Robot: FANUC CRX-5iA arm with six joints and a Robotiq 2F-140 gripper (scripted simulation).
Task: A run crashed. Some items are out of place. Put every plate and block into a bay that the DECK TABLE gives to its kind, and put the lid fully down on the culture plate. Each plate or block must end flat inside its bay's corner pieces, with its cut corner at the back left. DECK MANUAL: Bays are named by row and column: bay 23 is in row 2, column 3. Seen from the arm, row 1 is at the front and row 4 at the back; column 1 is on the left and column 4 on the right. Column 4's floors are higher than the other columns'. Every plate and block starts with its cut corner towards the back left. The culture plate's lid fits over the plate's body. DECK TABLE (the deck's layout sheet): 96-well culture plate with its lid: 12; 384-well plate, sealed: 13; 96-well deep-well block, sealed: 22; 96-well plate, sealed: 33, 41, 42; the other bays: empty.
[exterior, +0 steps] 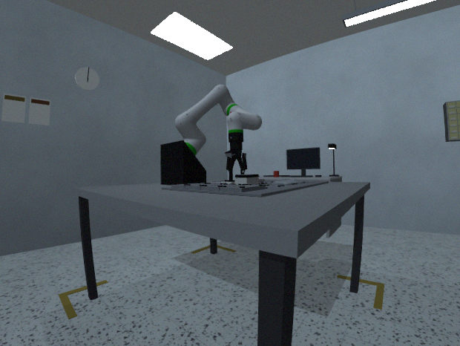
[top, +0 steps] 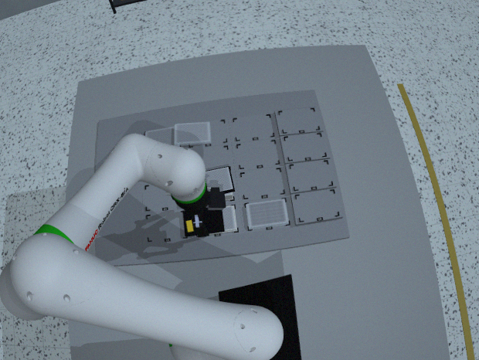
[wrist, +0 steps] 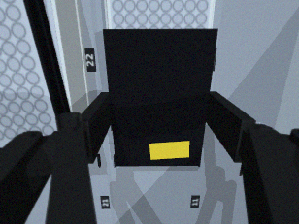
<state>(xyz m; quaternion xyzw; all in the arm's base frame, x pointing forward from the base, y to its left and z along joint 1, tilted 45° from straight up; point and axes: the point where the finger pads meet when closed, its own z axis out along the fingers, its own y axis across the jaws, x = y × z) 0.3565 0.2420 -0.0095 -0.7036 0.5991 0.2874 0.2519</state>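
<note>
Now: hand 40 mm to the left of the culture plate and 30 mm above it. Also, from my hand: black lid: 20 mm below; then deep-well block: 110 mm ahead, 30 mm to the right, 20 mm below; then dark-sided plate: 120 mm ahead, 30 mm to the right, 10 mm above.
</note>
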